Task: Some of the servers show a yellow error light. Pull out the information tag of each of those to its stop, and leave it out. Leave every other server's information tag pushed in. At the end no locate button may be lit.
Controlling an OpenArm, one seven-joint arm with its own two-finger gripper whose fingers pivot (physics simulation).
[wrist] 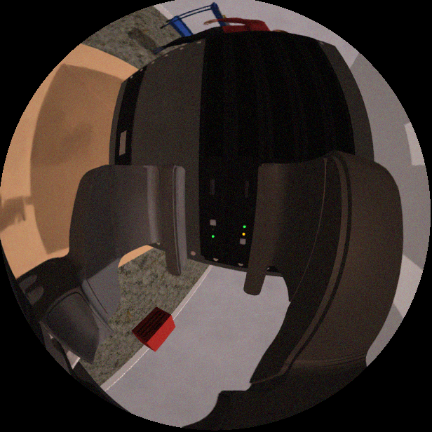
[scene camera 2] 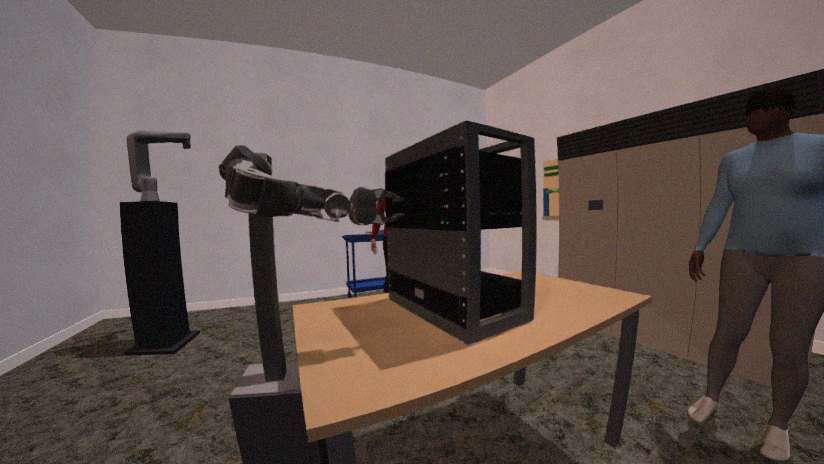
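The black servers (scene camera 2: 423,198) (wrist: 260,100) sit in the upper part of a dark rack (scene camera 2: 471,247). My gripper (scene camera 2: 396,208) (wrist: 218,226) is partly open and empty, in front of the server fronts. Between the fingers in the wrist view, one server has a dark information tag (wrist: 212,187), a pale grey locate button (wrist: 213,222) and a green light (wrist: 213,236). The neighbouring server has a dark tag (wrist: 246,188), a green light (wrist: 244,226), a yellow error light (wrist: 243,234) and a grey button (wrist: 242,241). Both tags look pushed in; neither button looks lit. The right finger hides other server fronts.
The rack stands on a wooden table (scene camera 2: 369,397) (wrist: 47,160). A plain grey panel (scene camera 2: 426,253) (wrist: 167,110) lies below the servers, then a black unit with a light label (scene camera 2: 419,293) (wrist: 123,142). A blue cart (scene camera 2: 365,284), two people and a second arm on a pedestal (scene camera 2: 152,270) stand around.
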